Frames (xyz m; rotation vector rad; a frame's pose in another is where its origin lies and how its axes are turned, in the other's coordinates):
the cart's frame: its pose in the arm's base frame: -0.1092 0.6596 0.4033 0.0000 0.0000 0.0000
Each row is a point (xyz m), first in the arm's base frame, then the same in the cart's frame.
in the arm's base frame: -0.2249 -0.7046 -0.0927
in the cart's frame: -0.1157 -1.3642 -0.4960
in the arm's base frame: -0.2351 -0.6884 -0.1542
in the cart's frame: -0.1259 -1.3480 -0.5575
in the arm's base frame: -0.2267 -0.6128 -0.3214
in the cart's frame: -0.1175 -1.2724 -0.7247
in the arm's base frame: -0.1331 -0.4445 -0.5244
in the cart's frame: -0.0239 -1.1041 -0.9277
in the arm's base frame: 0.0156 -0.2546 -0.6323
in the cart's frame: 0.1248 -0.9142 -1.0356
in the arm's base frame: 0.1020 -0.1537 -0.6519
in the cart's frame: 0.2112 -0.8133 -1.0552
